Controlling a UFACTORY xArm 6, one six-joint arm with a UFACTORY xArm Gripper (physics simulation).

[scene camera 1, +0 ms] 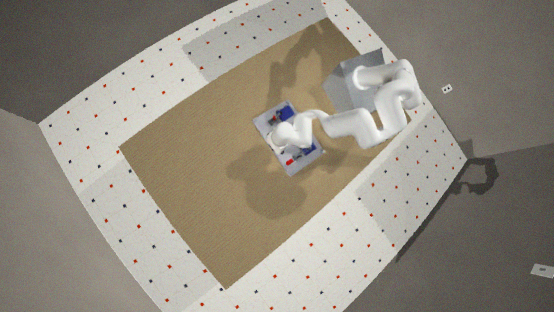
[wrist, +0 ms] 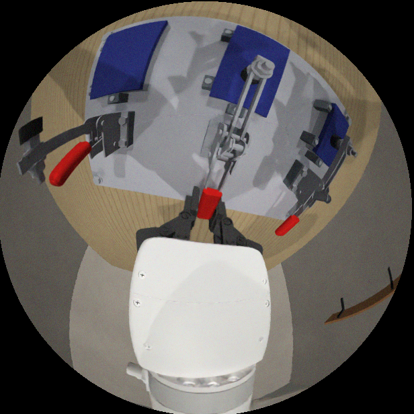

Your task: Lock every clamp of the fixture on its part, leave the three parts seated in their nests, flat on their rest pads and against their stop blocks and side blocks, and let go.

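My gripper is shut on the red handle of the middle clamp. This clamp's arm reaches over the middle blue part, with its tip above it; contact cannot be told. The left clamp is swung back off the left blue part, its red handle outward. The right clamp has its arm over the right blue part, its red handle low. In the scene view the robot's wrist hides the gripper and middle part.
The grey fixture plate lies on the wooden table top. Small dark blocks stand beside the parts. The raised left clamp arm and the right clamp flank the gripper. The robot's grey base stands behind the plate.
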